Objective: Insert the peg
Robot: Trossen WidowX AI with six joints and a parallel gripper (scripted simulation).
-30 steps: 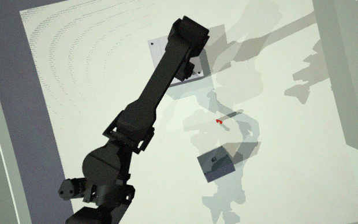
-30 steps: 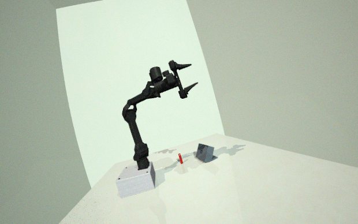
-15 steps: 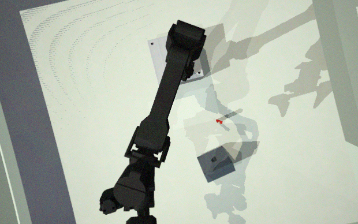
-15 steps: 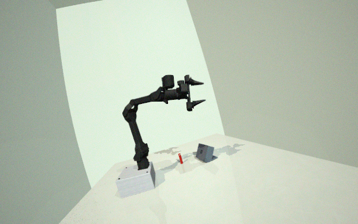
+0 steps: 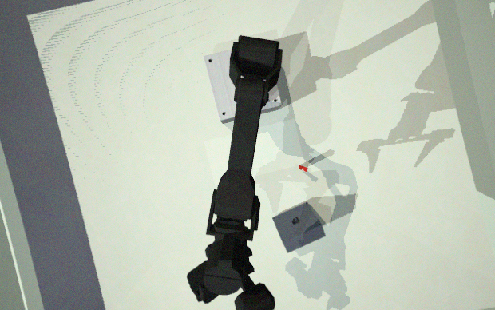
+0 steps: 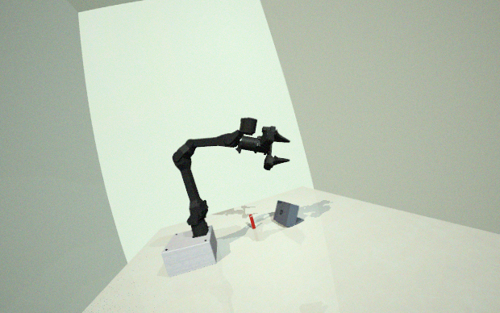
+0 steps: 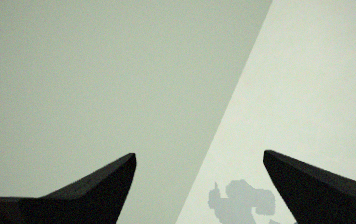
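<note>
Now: gripper tip 31 cm above the peg, 23 cm to the right of it and 23 cm past it. From my gripper tip the other things lie so: panel: 32 cm below, 18 cm to the left, 5 cm behind.
</note>
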